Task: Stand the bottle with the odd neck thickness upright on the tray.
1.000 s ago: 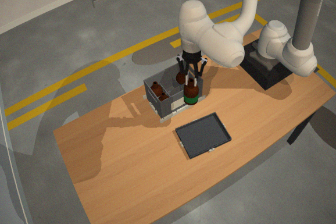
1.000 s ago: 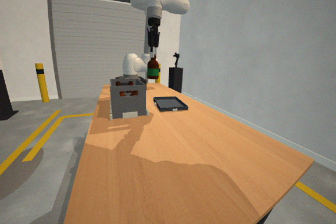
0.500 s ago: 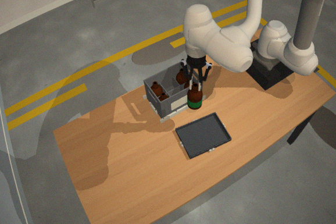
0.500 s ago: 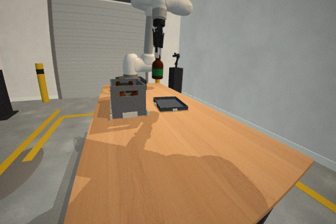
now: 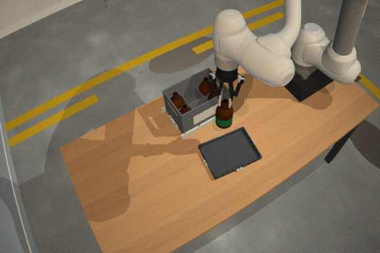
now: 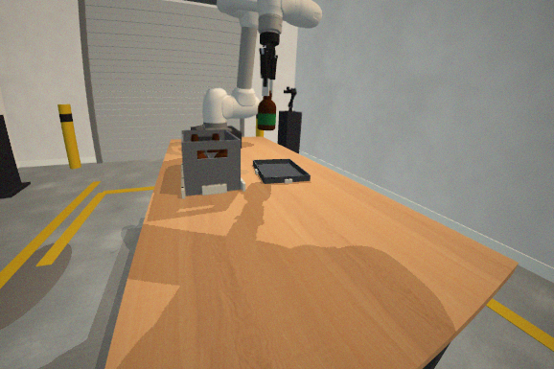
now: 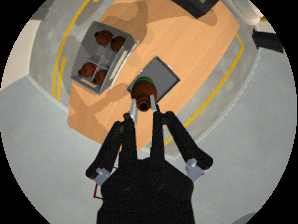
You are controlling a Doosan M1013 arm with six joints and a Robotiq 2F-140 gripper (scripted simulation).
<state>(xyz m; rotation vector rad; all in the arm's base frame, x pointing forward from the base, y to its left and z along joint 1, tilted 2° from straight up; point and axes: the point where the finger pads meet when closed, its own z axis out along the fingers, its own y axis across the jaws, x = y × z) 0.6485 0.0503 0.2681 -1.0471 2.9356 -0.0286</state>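
My hand is 9 cm above the glass bottle. The rest, counted from my hand: dark tray (34 cm below, 7 cm to the left, 1 cm ahead); grey crate (27 cm below, 23 cm to the right, 3 cm behind).
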